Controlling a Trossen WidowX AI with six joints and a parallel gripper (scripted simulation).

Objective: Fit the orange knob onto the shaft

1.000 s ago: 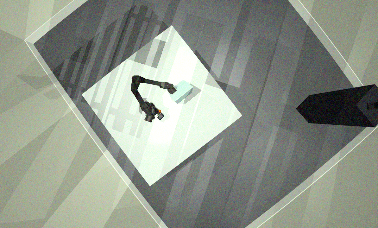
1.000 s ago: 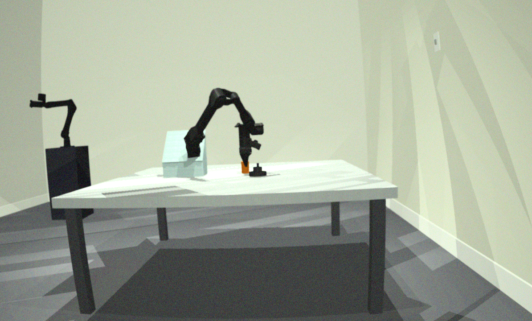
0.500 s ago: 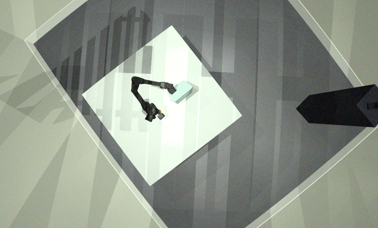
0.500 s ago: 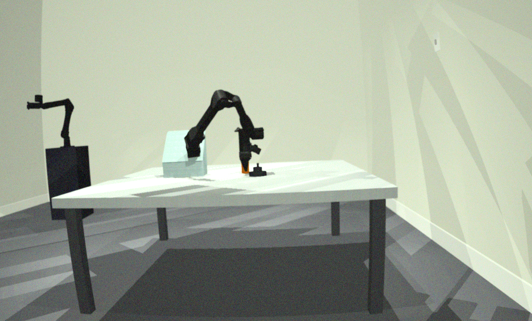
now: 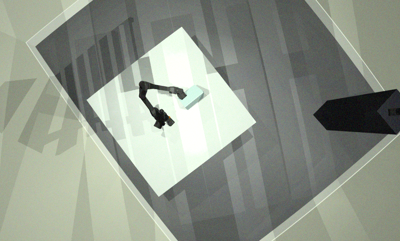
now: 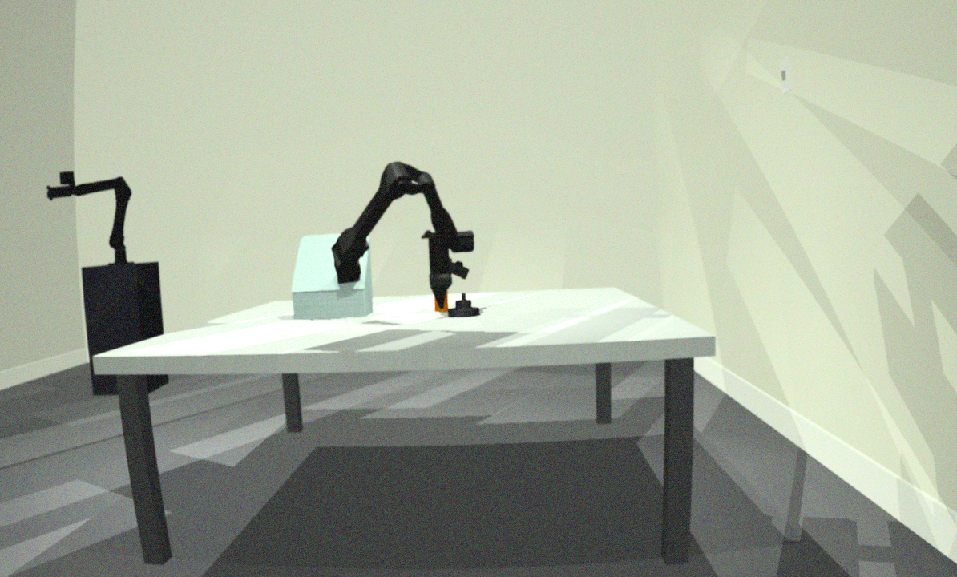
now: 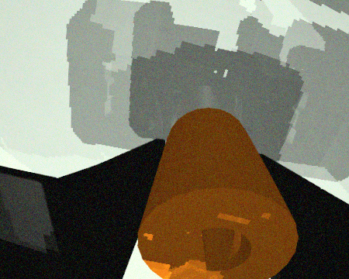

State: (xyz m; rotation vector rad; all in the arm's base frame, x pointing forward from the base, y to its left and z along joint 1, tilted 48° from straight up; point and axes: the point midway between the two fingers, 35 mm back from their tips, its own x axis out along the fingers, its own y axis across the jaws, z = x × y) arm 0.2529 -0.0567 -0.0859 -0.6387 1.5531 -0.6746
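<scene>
My gripper tip is 15 cm to the left of the pedestal, 6 cm short of it and 2 cm below it. From my gripper tip the other things lie so: orange knob 2 cm above.
</scene>
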